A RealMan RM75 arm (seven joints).
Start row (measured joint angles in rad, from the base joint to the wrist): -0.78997 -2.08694 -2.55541 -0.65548 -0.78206 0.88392 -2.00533
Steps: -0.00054 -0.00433 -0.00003 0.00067 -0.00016 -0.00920 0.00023; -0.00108 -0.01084 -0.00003 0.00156 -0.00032 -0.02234 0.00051; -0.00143 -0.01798 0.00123 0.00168 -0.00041 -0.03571 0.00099; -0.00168 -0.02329 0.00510 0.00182 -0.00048 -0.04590 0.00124; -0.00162 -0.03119 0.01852 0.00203 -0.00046 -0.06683 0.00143; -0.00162 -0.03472 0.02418 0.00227 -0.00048 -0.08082 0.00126; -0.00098 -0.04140 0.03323 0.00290 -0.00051 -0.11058 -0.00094; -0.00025 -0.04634 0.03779 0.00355 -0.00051 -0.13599 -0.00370; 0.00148 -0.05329 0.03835 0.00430 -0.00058 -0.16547 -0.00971
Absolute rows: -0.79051 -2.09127 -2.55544 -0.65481 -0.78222 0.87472 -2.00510; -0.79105 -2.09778 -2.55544 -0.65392 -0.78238 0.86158 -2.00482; -0.79140 -2.10492 -2.55418 -0.65380 -0.78247 0.84821 -2.00434; -0.79165 -2.11023 -2.55031 -0.65366 -0.78254 0.83802 -2.00409; -0.79159 -2.11813 -2.53689 -0.65345 -0.78252 0.81709 -2.00390; -0.79159 -2.12166 -2.53123 -0.65321 -0.78254 0.80310 -2.00407; -0.79095 -2.12834 -2.52218 -0.65258 -0.78257 0.77334 -2.00627; -0.79022 -2.13328 -2.51762 -0.65193 -0.78257 0.74793 -2.00903; -0.78849 -2.14023 -2.51706 -0.65118 -0.78264 0.71845 -2.01504
